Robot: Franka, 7 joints.
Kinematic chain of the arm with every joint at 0, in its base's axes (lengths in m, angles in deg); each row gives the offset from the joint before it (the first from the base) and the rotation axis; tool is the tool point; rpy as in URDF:
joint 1: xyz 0 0 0.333 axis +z
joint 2: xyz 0 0 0 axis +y
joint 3: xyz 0 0 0.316 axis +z
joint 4: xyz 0.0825 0 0 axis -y
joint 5: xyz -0.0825 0 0.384 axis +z
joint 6: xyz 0 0 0 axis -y
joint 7: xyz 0.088 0 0 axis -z
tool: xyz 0 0 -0.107 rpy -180 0 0
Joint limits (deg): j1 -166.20..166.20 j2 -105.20..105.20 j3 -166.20..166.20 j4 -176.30..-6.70 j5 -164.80..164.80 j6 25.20..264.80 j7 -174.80..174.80
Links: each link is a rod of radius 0.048 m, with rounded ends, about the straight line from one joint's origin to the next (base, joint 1, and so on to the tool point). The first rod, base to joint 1, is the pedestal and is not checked.
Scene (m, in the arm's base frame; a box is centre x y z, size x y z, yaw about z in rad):
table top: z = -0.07
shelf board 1: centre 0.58 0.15 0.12 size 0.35 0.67 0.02 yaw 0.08
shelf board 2: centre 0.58 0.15 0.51 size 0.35 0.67 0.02 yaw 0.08
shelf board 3: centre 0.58 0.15 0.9 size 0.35 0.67 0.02 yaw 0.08
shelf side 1: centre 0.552 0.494 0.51 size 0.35 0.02 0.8 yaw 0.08
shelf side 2: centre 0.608 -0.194 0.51 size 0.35 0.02 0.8 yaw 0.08
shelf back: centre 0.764 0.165 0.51 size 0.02 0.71 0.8 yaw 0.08
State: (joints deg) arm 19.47 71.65 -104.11 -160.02 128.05 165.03 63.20
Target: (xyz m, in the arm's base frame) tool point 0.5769 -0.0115 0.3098
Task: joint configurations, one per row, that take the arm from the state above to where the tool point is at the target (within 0.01 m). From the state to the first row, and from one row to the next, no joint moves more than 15 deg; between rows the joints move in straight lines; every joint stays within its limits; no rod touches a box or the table.
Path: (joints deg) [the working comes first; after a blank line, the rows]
Joints at the target: 75.46 70.70 -80.21 -118.88 126.78 156.38 63.20
Straight joint move there: touches shelf side 2.

1: 32.55 71.72 -100.34 -160.26 129.52 168.61 63.20
2: 45.62 71.78 -96.57 -160.50 131.00 172.20 63.20
3: 58.70 71.85 -92.80 -160.74 132.47 175.78 63.20
4: 71.78 71.91 -89.03 -160.98 133.95 179.36 63.20
5: 84.85 71.98 -85.26 -161.22 135.42 182.94 63.20
6: 97.93 72.04 -81.49 -161.46 136.89 186.53 63.20
7: 111.00 72.11 -77.72 -161.70 138.37 190.11 63.20
8: 99.15 71.64 -78.55 -147.43 134.50 178.87 63.20
9: 87.30 71.17 -79.38 -133.16 130.64 167.62 63.20
10: 75.46 70.70 -80.21 -118.88 126.78 156.38 63.20

